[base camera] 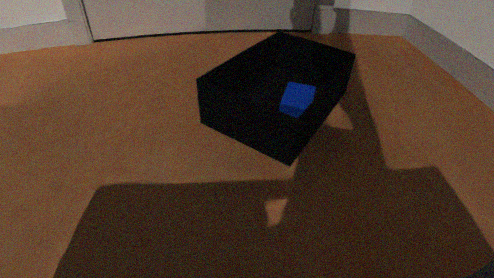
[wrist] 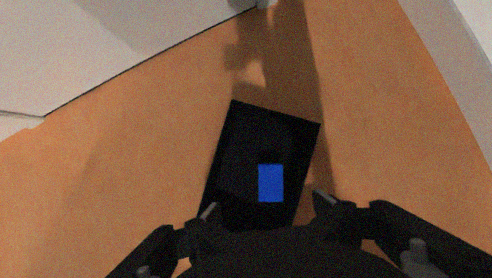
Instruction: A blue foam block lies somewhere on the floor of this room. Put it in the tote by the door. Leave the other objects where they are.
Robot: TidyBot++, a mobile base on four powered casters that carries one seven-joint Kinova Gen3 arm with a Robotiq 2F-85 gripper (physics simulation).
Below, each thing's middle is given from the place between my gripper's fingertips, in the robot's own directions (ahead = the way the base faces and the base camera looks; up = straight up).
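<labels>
I consider where the black tote point(base camera: 240, 98) is: 10 mm to the left of my hand, 10 mm behind it and 240 mm below it.
</labels>
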